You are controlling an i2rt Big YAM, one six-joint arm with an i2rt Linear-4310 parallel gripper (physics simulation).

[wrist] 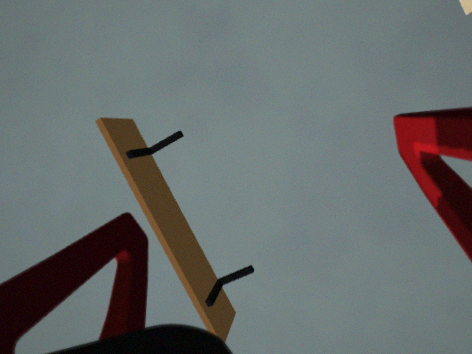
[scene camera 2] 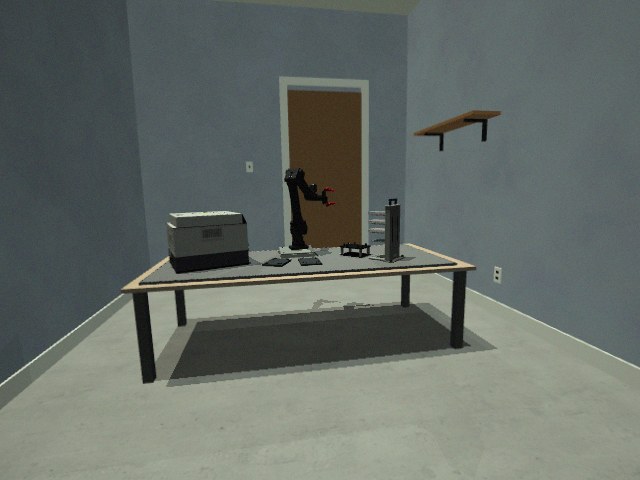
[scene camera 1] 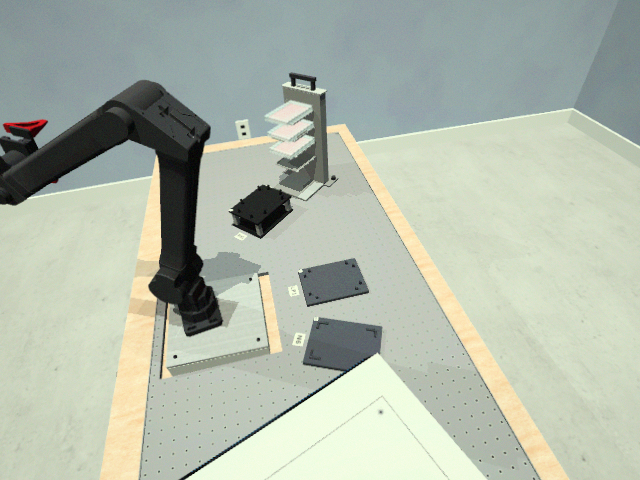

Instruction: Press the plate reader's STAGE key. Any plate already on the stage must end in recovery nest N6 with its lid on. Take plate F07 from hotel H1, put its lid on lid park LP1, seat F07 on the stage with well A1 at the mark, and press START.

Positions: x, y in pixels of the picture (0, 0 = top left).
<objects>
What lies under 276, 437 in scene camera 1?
A white reader top.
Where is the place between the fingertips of my gripper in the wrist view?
258, 183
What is my gripper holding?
Nothing.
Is my gripper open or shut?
Open.
</objects>
